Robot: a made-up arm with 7 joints. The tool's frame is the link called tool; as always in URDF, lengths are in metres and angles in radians.
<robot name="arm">
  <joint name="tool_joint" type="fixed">
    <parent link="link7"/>
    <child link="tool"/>
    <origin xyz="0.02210 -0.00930 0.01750" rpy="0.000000 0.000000 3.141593"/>
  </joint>
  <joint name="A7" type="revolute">
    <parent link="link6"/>
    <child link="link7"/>
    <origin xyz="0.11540 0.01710 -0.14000"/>
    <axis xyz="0 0.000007 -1"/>
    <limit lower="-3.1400" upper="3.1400"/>
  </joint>
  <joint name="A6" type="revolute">
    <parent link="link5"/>
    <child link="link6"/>
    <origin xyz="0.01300 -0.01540 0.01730"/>
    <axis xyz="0 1 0.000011"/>
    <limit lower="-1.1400" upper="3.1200"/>
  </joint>
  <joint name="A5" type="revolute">
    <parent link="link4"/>
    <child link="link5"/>
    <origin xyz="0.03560 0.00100 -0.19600"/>
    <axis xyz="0 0.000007 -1"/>
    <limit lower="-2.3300" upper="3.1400"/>
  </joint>
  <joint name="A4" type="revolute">
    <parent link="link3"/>
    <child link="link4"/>
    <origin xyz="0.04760 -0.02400 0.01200"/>
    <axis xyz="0 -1 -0.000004"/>
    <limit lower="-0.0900" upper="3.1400"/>
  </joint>
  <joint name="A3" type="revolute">
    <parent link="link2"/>
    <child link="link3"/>
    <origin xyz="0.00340 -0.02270 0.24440"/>
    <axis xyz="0 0 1"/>
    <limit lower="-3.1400" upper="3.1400"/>
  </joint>
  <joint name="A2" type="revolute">
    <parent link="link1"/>
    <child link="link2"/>
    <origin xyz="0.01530 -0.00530 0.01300"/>
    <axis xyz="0 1 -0.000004"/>
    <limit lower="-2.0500" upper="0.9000"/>
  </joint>
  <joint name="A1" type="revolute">
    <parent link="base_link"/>
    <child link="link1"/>
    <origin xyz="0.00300 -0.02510 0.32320"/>
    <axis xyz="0 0 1"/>
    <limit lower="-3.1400" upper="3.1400"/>
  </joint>
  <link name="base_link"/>
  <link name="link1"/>
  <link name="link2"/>
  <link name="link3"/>
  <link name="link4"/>
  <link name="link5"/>
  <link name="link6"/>
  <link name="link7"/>
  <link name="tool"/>
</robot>
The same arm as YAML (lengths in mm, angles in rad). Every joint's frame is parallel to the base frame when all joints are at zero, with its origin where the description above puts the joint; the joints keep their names.
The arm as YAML. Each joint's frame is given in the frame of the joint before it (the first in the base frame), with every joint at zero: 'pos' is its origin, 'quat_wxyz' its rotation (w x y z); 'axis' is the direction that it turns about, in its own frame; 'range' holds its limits. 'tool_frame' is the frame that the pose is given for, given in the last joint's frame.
length_unit: mm
angle_unit: rad
joints:
  - joint: A1
    pos: [3.0, -25.1, 323.2]
    quat_wxyz: [1.0, 0.0, 0.0, 0.0]
    axis: "+z"
    range: [-3.14, 3.14]
  - joint: A2
    pos: [15.3, -5.3, 13.0]
    quat_wxyz: [1.0, 0.0, 0.0, 0.0]
    axis: "+y"
    range: [-2.05, 0.9]
  - joint: A3
    pos: [3.4, -22.7, 244.4]
    quat_wxyz: [1.0, 0.0, 0.0, 0.0]
    axis: "+z"
    range: [-3.14, 3.14]
  - joint: A4
    pos: [47.6, -24.0, 12.0]
    quat_wxyz: [1.0, 0.0, 0.0, 0.0]
    axis: "-y"
    range: [-0.09, 3.14]
  - joint: A5
    pos: [35.6, 1.0, -196.0]
    quat_wxyz: [1.0, 0.0, 0.0, 0.0]
    axis: "-z"
    range: [-2.33, 3.14]
  - joint: A6
    pos: [13.0, -15.4, 17.3]
    quat_wxyz: [1.0, 0.0, 0.0, 0.0]
    axis: "+y"
    range: [-1.14, 3.12]
  - joint: A7
    pos: [115.4, 17.1, -140.0]
    quat_wxyz: [1.0, 0.0, 0.0, 0.0]
    axis: "-z"
    range: [-3.14, 3.14]
tool_frame:
  pos: [22.1, -9.3, 17.5]
  quat_wxyz: [0.0, 0.0, 0.0, 1.0]

